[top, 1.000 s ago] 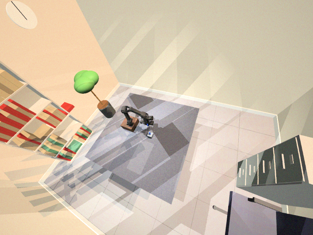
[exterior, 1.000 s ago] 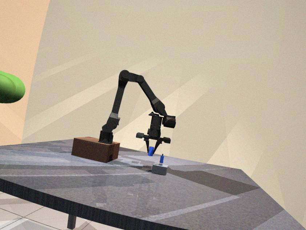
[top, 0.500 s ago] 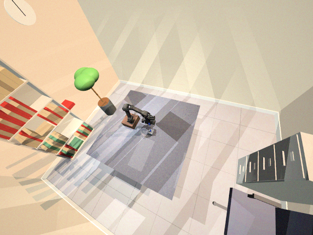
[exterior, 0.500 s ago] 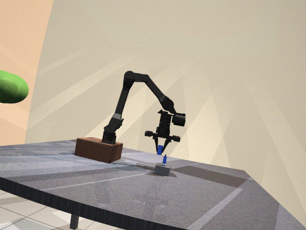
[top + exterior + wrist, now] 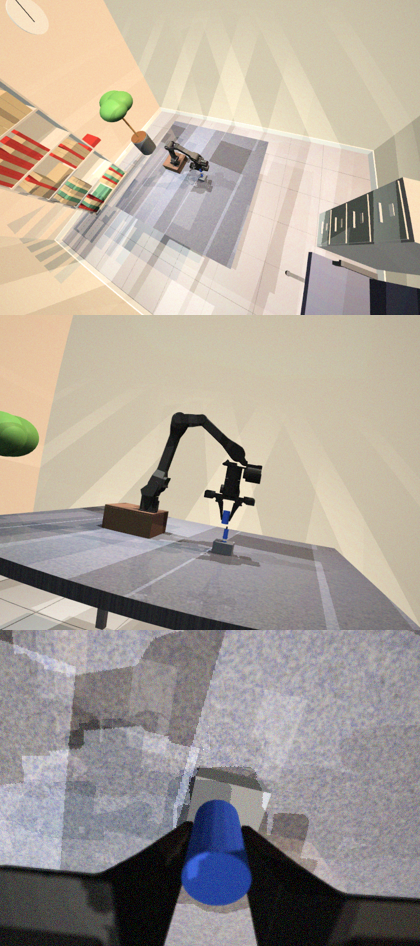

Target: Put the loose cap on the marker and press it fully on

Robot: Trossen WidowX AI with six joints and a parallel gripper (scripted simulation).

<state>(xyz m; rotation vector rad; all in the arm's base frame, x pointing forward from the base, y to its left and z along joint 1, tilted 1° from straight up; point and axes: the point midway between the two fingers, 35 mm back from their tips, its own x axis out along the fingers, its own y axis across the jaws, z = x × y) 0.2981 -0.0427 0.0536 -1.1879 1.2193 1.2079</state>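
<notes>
My gripper tip is now 90 mm above the grey holder block, 30 mm to the left of it and 10 mm short of it. The rest, counted from my gripper tip: blue cap: 10 mm above.
</notes>
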